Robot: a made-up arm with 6 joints. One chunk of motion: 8 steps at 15 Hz.
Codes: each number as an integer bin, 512 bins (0 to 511) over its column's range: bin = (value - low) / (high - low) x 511, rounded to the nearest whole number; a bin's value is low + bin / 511 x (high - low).
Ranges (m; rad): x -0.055..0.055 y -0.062..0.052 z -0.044..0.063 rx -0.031..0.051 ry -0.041..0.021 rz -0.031..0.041
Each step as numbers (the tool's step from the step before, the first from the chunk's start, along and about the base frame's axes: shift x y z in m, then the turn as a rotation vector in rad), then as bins.
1 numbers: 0.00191 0.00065 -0.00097 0.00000 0.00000 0.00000
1 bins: 264 281 205 193 338 220
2 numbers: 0.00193 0.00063 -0.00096 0.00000 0.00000 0.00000
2 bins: 264 281 206 193 338 220
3 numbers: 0.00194 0.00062 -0.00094 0.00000 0.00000 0.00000
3 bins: 265 281 206 193 338 220
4 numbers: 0.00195 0.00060 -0.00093 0.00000 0.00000 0.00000
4 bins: 265 281 206 193 338 220
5 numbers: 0.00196 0.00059 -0.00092 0.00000 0.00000 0.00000
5 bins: 265 281 206 193 338 220
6 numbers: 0.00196 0.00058 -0.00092 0.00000 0.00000 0.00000
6 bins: 265 281 206 193 338 220
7 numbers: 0.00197 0.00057 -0.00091 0.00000 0.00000 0.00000
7 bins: 265 280 206 193 338 220
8 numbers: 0.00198 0.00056 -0.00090 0.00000 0.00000 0.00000
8 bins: 265 280 206 193 338 220
